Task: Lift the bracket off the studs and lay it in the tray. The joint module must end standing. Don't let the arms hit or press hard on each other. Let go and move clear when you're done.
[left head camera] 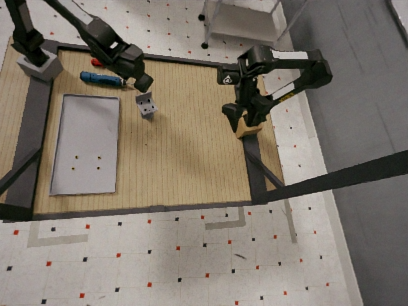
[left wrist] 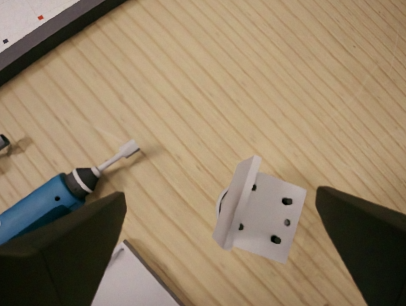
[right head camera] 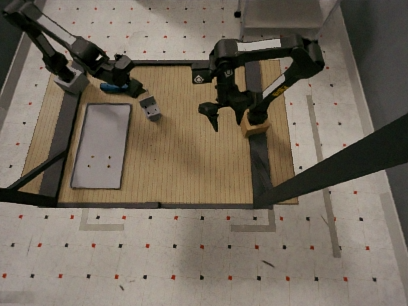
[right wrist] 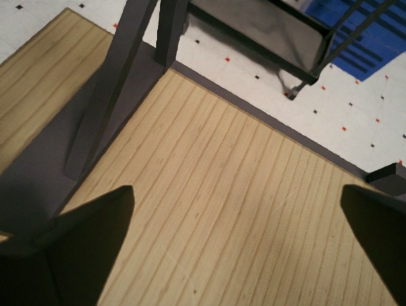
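Where they show: left gripper, fingertip midpoint: [left head camera: 138, 80] [left wrist: 220, 198]; right gripper, fingertip midpoint: [left head camera: 242, 129] [right head camera: 227, 128] [right wrist: 235, 194]; left arm's base, origin of the base link: [left head camera: 37, 58] [right head camera: 67, 76]; right arm's base, origin of the base link: [right head camera: 255, 118].
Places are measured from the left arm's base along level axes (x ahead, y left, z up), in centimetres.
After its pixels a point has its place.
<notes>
The light grey angled bracket [left head camera: 147, 106] @(x 45.7, y 1.5, z -1.0 cm) [right head camera: 149, 107] @(x 44.4, y 2.2, z -0.9 cm) [left wrist: 267, 215] @(x 45.8, y 1.4, z -1.0 cm) has an upright flange and a flat plate with several holes. It sits on the joint module, mostly hidden beneath it; a pale curved edge of the module [left wrist: 219, 202] @(x 43.0, y 3.4, z -7.1 cm) shows in the left wrist view. My left gripper [left head camera: 144, 84] @(x 40.4, y 4.8, z 9.1 cm) [right head camera: 137, 89] @(x 40.4, y 4.8, z 9.1 cm) [left wrist: 220, 198] @(x 40.4, y 4.8, z 9.1 cm) is open and empty, above and near the bracket, which shows between its fingertips in the left wrist view. My right gripper [right head camera: 227, 126] @(x 83.2, y -1.2, z 17.7 cm) [right wrist: 235, 194] @(x 83.2, y -1.2, z 17.7 cm) is open and empty over the right side of the table. The shallow grey tray [left head camera: 90, 125] @(x 28.0, y -14.4, z -7.2 cm) [right head camera: 105, 130] @(x 28.3, y -15.0, z -7.2 cm) [left wrist: 131, 280] @(x 31.5, y -1.6, z -7.2 cm) lies left of the bracket.
A blue driver tool [left head camera: 101, 79] @(x 22.4, y 5.8, z -4.0 cm) [right head camera: 114, 88] @(x 21.5, y 5.5, z -4.2 cm) [left wrist: 47, 200] @(x 26.8, y 8.7, z -3.6 cm) lies above the tray, its tip toward the bracket. A red tool [left head camera: 96, 63] @(x 15.9, y 13.1, z -5.4 cm) lies behind it, partly hidden by the left arm. A dark frame beam [left head camera: 350, 170] @(x 103.8, y -15.9, z 43.3 cm) [right head camera: 350, 150] @(x 103.7, y -15.8, z 56.7 cm) crosses at right. The arms stand well apart.
</notes>
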